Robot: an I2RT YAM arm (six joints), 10 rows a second.
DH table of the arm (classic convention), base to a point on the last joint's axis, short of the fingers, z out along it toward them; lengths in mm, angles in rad. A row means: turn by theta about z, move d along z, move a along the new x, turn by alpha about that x. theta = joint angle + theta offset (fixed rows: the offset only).
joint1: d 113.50; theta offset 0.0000; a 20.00; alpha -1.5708
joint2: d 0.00; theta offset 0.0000; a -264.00; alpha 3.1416
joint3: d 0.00; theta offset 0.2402; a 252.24; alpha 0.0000
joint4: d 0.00; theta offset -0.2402; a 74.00; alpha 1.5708
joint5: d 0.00; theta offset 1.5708; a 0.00; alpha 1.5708
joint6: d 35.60; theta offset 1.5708; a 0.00; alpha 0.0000
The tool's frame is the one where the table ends.
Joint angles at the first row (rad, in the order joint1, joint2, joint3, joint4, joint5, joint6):
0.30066, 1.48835, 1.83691, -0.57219, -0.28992, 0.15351
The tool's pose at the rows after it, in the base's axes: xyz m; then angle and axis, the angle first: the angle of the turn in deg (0 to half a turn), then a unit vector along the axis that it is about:
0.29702 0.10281 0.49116 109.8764 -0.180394 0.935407 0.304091
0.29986 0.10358 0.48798 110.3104 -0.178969 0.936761 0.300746
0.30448 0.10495 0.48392 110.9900 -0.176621 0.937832 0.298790
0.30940 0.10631 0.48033 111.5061 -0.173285 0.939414 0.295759
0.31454 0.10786 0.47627 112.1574 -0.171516 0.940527 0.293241
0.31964 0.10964 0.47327 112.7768 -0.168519 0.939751 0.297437
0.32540 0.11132 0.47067 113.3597 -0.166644 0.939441 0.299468
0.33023 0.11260 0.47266 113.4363 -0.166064 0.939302 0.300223
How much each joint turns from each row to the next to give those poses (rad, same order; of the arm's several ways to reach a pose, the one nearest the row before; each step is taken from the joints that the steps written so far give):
0.00002, 0.00018, -0.00523, 0.00148, -0.00153, -0.00159
0.00004, 0.00627, -0.00458, 0.00125, 0.00342, -0.00147
-0.00007, 0.01232, -0.00165, 0.00149, 0.00116, 0.00141
0.00000, 0.01400, 0.00150, 0.00197, 0.00456, 0.00153
0.00004, 0.01502, 0.00152, 0.00103, 0.00160, 0.00011
-0.00004, 0.01604, 0.00486, 0.00452, -0.00595, 0.00890
-0.00077, 0.01980, 0.01139, 0.00057, -0.00479, 0.00485
-0.00074, 0.02362, 0.03337, -0.01041, -0.00155, 0.00143

